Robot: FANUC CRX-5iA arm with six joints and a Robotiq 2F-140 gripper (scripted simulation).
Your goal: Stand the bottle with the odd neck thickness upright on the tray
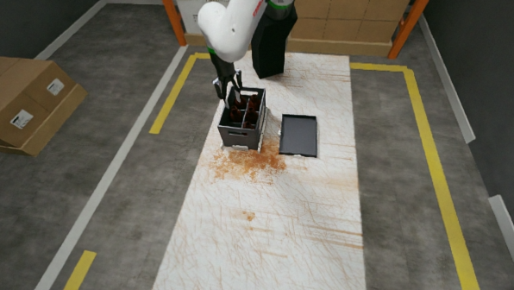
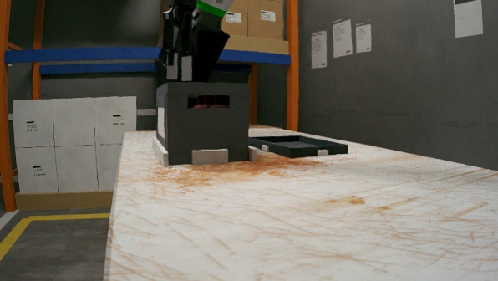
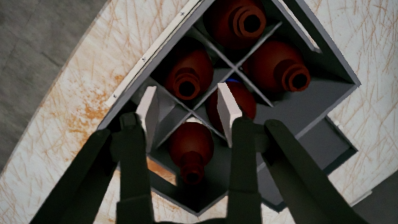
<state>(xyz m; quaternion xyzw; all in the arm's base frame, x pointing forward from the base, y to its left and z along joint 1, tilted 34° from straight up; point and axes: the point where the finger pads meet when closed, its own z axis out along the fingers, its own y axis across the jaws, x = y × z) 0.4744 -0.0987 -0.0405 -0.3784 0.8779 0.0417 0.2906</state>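
Right now the grey crate is 14 cm below my hand, 4 cm to the left of it and 1 cm behind it. Round my hand: dark tray (33 cm to the left, 21 cm below, 3 cm behind).
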